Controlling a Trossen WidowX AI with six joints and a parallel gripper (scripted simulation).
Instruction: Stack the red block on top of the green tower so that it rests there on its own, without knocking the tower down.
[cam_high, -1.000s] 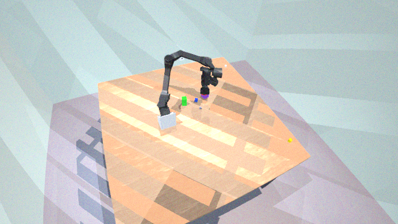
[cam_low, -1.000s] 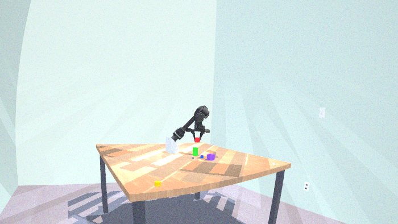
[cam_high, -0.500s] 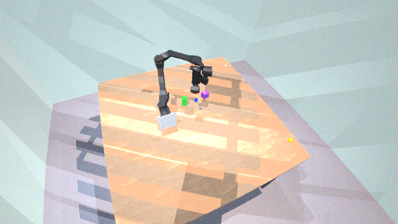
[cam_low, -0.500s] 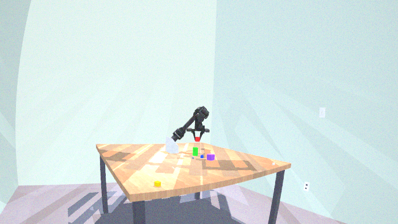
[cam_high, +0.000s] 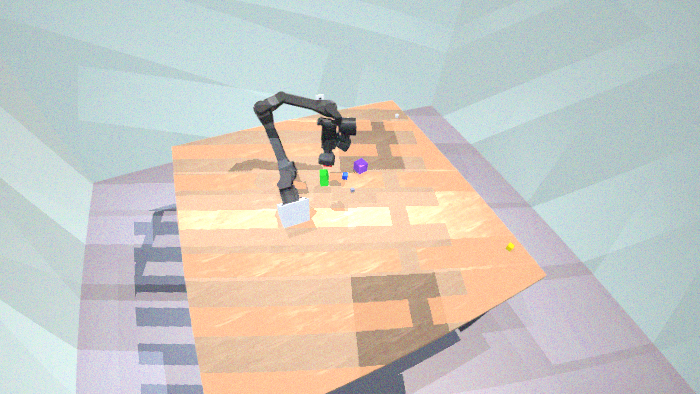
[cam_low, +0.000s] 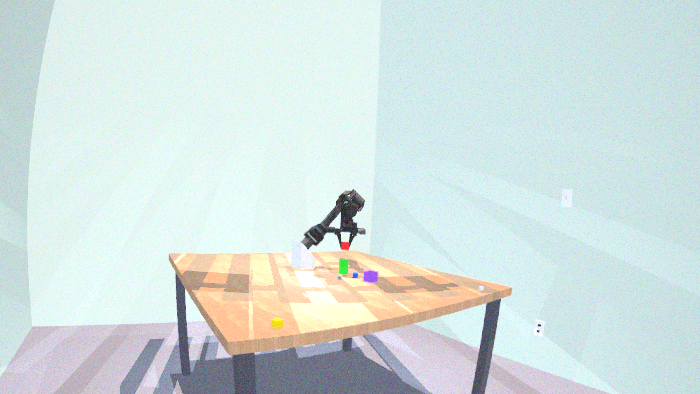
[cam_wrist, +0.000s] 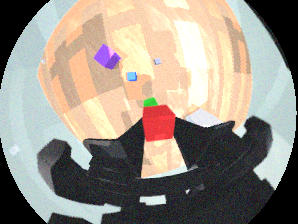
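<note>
Now: the blue cube 90 mm ahead of my gripper tip, 20 mm to the left of it and 120 mm below it. Round my gripper tip: yellow block 630 mm ahead, 550 mm to the right, 120 mm below; purple cube 180 mm ahead, 50 mm to the left, 110 mm below; red block 10 mm above.
</note>
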